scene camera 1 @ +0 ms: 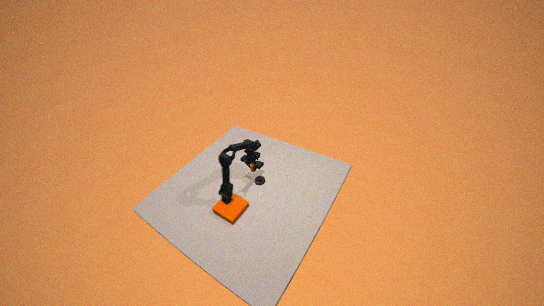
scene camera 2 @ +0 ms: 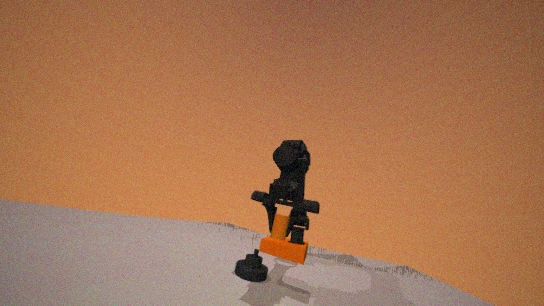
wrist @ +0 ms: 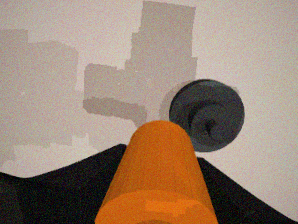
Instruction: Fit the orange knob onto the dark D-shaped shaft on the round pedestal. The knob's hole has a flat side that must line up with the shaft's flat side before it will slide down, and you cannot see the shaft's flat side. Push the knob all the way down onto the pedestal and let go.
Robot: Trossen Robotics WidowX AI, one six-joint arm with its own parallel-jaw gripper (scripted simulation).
Scene:
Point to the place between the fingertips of my gripper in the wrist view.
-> At 159, 157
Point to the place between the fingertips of my gripper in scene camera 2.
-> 278, 234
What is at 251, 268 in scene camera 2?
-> A round pedestal.

